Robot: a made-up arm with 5 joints.
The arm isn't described. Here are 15 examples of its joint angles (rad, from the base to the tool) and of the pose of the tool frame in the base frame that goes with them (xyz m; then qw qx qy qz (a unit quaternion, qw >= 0)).
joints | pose
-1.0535 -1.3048 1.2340 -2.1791 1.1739 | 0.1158 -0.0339 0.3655 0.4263 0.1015 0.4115 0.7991
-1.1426 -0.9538 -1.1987 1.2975 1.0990 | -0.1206 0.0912 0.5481 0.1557 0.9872 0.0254 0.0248
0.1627 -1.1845 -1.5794 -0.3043 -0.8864 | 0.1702 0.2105 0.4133 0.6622 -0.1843 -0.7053 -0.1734
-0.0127 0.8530 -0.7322 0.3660 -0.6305 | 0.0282 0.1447 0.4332 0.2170 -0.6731 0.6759 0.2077
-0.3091 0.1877 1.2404 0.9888 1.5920 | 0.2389 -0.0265 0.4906 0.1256 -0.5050 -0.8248 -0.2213
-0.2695 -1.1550 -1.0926 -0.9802 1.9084 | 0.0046 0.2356 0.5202 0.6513 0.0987 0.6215 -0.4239
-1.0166 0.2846 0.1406 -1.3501 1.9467 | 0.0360 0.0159 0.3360 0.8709 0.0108 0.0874 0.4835
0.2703 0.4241 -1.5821 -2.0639 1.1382 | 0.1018 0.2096 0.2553 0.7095 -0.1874 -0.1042 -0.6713
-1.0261 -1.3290 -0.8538 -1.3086 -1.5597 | -0.0277 0.1456 0.4761 0.4300 0.3681 -0.7445 0.3541
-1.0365 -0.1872 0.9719 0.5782 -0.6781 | 0.1348 0.0782 0.5471 0.4475 0.8139 0.2773 -0.2457
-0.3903 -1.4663 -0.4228 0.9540 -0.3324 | 0.1878 0.0965 0.5454 0.3056 0.3234 -0.2847 -0.8491
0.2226 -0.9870 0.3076 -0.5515 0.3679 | 0.1261 0.0903 0.5252 0.5365 0.6467 0.2727 -0.4686
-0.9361 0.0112 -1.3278 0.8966 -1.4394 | -0.0583 0.0782 0.4382 0.4812 -0.4227 0.4444 0.6263
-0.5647 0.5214 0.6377 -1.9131 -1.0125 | 0.1228 0.0882 0.3715 0.0533 -0.5063 0.5729 -0.6423
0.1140 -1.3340 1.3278 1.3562 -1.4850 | 0.1062 0.0379 0.2722 0.2524 -0.3827 0.3533 -0.8155
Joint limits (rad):
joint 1: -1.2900..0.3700
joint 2: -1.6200..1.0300
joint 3: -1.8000..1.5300
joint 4: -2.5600..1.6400
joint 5: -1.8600..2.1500
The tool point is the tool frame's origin. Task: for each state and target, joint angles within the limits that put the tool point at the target. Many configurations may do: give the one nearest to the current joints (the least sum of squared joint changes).
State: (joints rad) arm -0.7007 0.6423 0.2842 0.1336 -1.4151
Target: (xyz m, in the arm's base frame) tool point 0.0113 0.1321 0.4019
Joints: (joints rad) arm -0.7735 1.0069 -0.4821 -0.3698 -0.9530
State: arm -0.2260 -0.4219 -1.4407 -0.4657 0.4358
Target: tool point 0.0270 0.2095 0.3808
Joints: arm -0.2771 -0.3319 -1.0204 -1.1236 0.2029
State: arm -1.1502 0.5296 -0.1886 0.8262 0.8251
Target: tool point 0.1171 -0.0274 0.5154
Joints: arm -1.0061 0.3210 0.3726 1.4860 0.2151
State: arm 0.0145 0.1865 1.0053 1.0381 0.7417
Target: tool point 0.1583 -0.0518 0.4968
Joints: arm 0.1972 0.2039 0.8252 0.9914 0.8690
